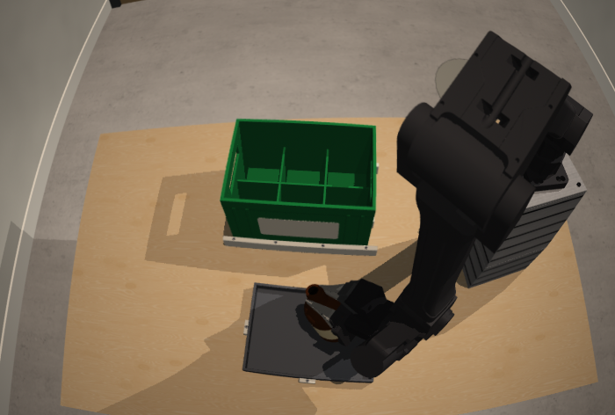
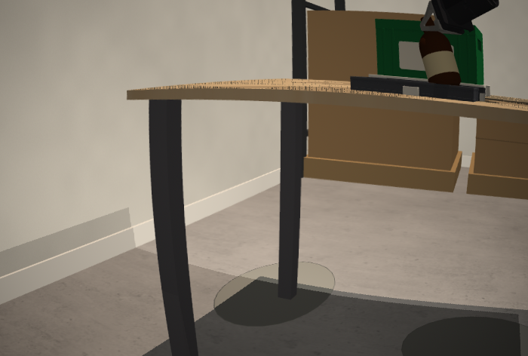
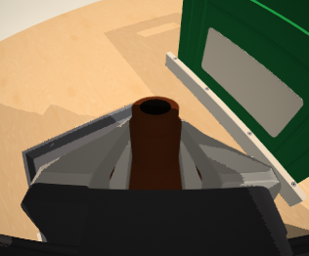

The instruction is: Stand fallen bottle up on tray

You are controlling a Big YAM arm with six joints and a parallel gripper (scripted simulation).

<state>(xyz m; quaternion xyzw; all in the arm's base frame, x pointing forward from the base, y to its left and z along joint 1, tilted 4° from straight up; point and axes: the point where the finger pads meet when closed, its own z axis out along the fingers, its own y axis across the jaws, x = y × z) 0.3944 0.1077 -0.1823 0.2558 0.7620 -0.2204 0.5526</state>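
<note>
The brown bottle lies 5 cm below my hand, 2 cm behind it and 1 cm to the left of it. The rest, counted from my hand: dark tray 13 cm below, 4 cm to the left, 1 cm ahead; green crate 25 cm to the right, 6 cm below, 1 cm ahead.
</note>
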